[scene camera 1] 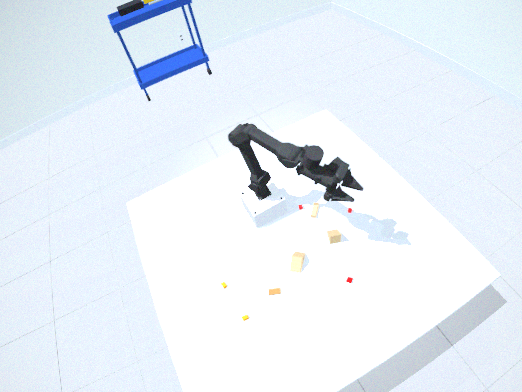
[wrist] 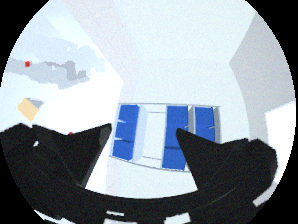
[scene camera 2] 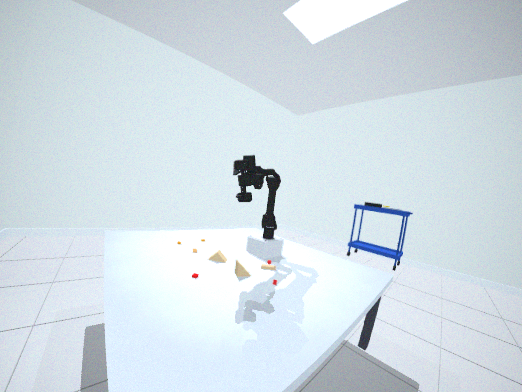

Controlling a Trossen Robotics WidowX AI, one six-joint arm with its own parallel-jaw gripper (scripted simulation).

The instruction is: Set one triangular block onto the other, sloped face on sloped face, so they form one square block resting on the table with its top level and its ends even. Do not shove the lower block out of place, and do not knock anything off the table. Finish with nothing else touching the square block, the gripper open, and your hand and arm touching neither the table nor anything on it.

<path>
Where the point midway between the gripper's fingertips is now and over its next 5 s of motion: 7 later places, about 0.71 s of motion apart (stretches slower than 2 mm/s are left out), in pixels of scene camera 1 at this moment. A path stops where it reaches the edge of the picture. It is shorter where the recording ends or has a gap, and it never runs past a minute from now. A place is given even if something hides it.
My gripper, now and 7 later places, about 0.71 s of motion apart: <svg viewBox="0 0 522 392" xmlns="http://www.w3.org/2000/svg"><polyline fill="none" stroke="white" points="358,195 332,247 298,259 296,261 297,260 296,252 296,251 296,252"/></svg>
</path>
